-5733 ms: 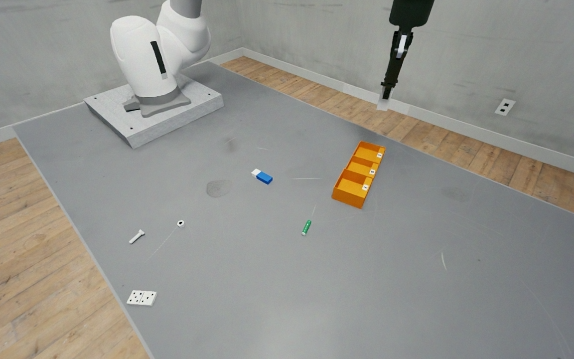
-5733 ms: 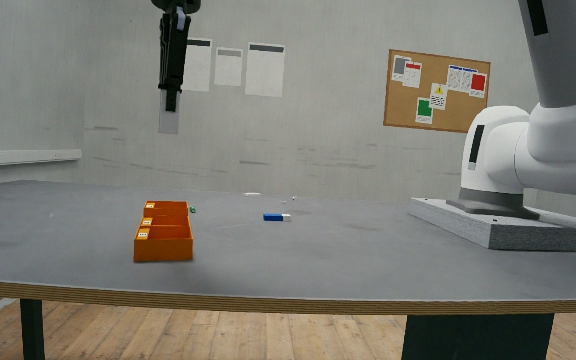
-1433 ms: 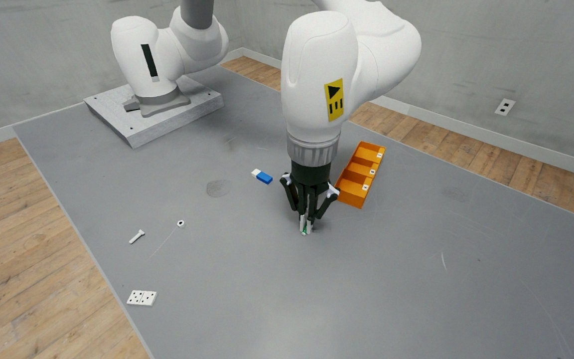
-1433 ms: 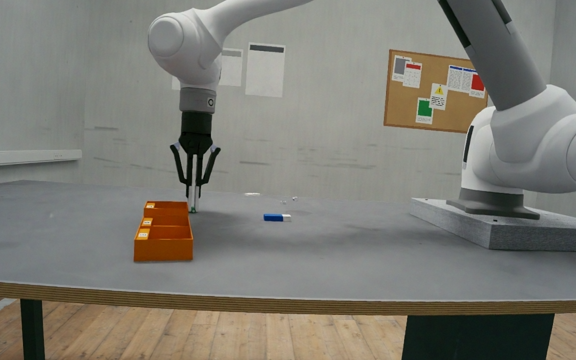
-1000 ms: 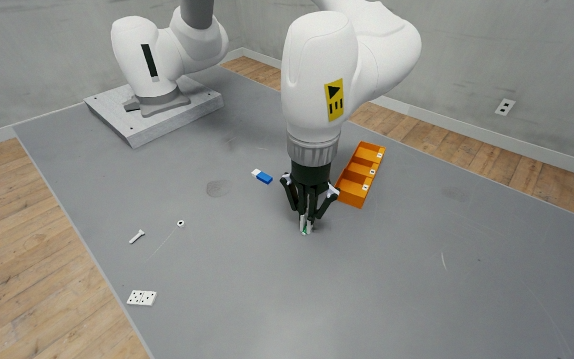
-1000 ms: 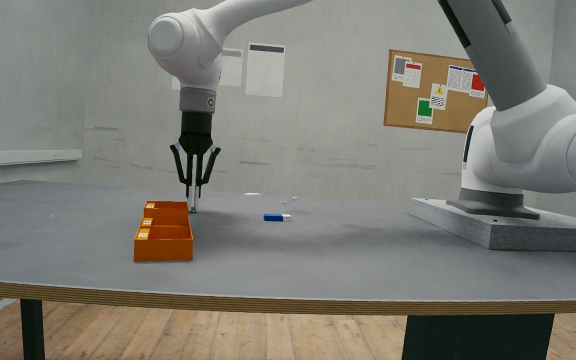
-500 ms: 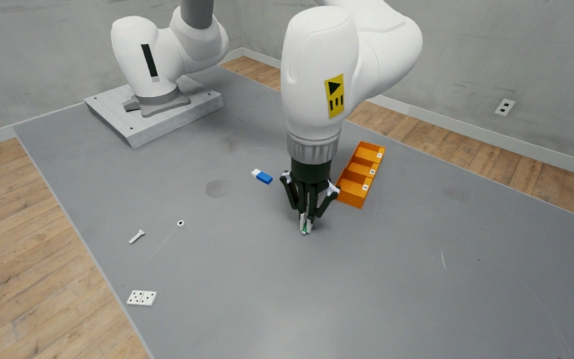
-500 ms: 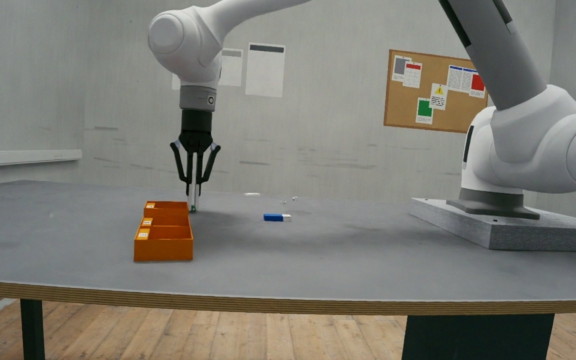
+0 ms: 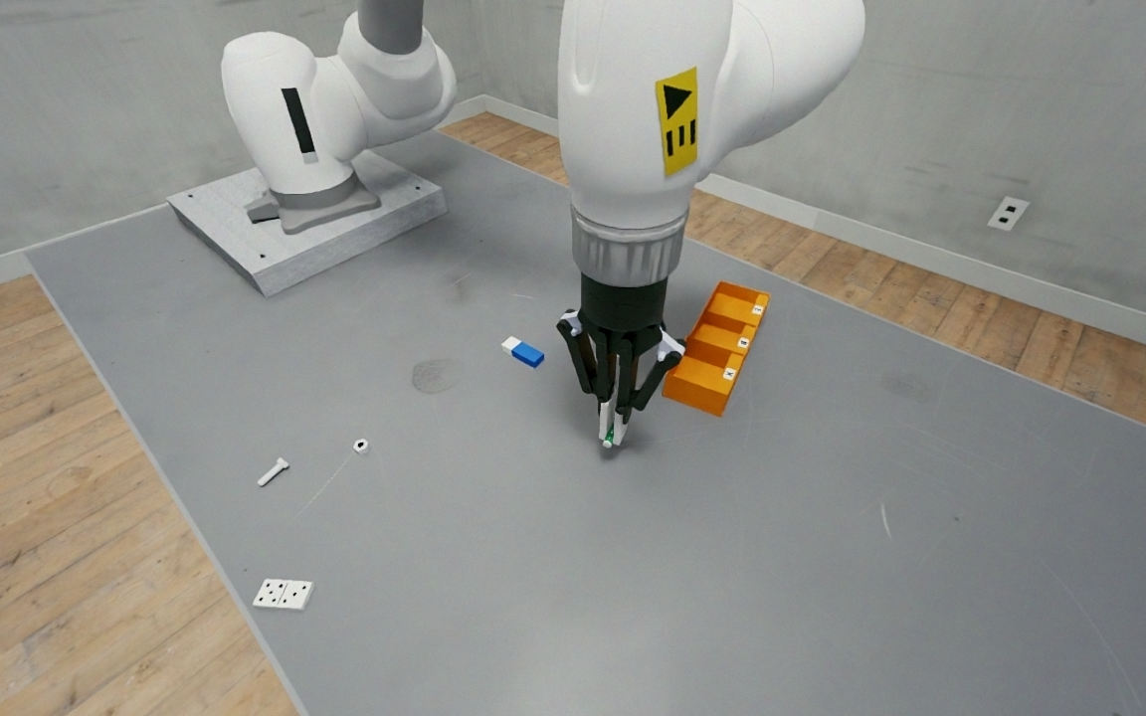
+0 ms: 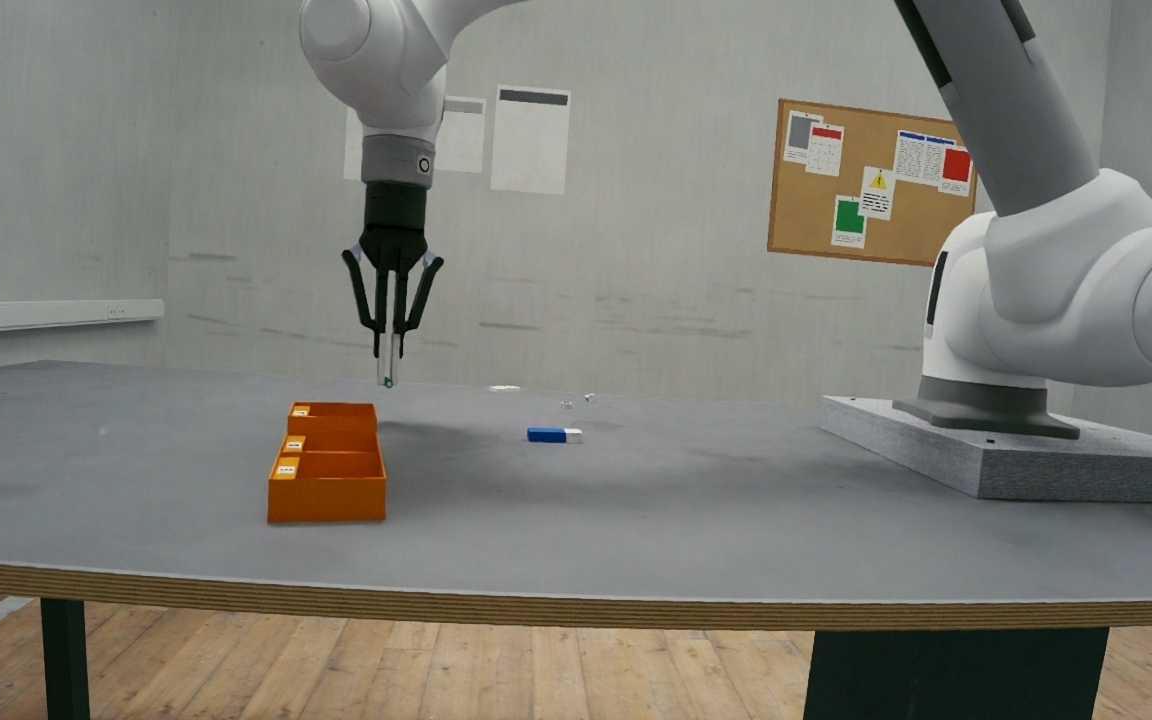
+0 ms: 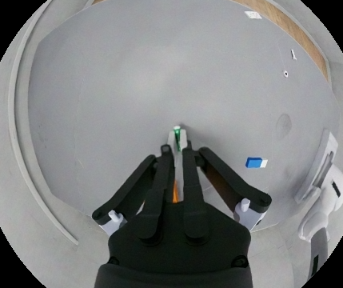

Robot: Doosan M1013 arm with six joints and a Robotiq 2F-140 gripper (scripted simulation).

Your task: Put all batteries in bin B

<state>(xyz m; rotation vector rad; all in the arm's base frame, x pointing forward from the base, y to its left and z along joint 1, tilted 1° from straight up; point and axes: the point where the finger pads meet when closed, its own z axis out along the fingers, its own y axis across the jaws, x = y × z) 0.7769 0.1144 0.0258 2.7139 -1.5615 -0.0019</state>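
Now: the orange bin row 25 cm to the left of my hand, 6 cm below it and 5 cm behind it. The rest, counted from my hand: green battery (3 cm below); then white eraser (23 cm behind, 8 cm below); then nut (25 cm to the right, 20 cm behind, 8 cm below).
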